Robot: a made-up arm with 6 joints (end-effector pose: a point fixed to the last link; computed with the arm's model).
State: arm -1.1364 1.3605 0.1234 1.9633 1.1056 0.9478
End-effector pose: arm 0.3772 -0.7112 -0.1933 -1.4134 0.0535 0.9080
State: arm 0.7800 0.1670 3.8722 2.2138 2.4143 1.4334
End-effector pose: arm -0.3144 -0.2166 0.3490 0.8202 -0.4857 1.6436
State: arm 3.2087 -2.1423 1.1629 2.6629 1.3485 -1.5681
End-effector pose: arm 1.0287 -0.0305 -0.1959 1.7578 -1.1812 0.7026
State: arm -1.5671 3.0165 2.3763 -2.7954 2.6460 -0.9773
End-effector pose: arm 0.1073 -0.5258 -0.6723 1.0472 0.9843 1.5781
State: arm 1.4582 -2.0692 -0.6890 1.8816 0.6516 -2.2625
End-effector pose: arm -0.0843 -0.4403 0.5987 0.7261 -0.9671 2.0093
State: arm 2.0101 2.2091 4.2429 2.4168 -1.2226 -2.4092
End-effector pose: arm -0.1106 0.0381 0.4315 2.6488 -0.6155 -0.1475
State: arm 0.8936 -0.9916 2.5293 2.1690 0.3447 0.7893
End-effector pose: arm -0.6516 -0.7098 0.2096 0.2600 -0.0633 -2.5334
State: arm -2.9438 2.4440 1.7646 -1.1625 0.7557 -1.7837
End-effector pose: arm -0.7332 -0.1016 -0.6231 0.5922 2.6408 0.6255
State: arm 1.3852 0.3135 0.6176 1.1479 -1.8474 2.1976
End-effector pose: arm 0.1754 0.6850 1.0072 2.6978 -0.3290 -0.7491
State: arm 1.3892 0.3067 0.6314 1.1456 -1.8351 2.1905
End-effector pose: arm 0.1712 0.6766 1.0194 2.7300 -0.3051 -0.7461
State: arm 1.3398 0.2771 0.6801 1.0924 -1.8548 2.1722
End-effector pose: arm 0.2009 0.6291 1.0627 2.8036 -0.3480 -0.8436
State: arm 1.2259 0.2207 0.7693 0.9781 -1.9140 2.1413
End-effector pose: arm 0.2551 0.5250 1.1358 2.9177 -0.4626 -1.0538
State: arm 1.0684 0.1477 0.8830 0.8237 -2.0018 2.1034
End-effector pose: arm 0.2925 0.3744 1.2145 -2.6283 0.5209 1.1398
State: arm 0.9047 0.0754 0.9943 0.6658 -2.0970 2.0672
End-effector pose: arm 0.2857 0.2210 1.2746 -2.3671 0.5361 1.1708
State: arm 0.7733 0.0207 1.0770 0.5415 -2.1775 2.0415
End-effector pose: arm 0.2513 0.1112 1.3081 -2.1985 0.5303 1.1722
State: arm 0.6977 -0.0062 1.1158 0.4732 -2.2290 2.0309
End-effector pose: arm 0.2270 0.0602 1.3203 -2.1208 0.5343 1.1777
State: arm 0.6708 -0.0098 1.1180 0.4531 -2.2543 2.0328
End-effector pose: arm 0.2265 0.0512 1.3206 -2.1000 0.5554 1.1991
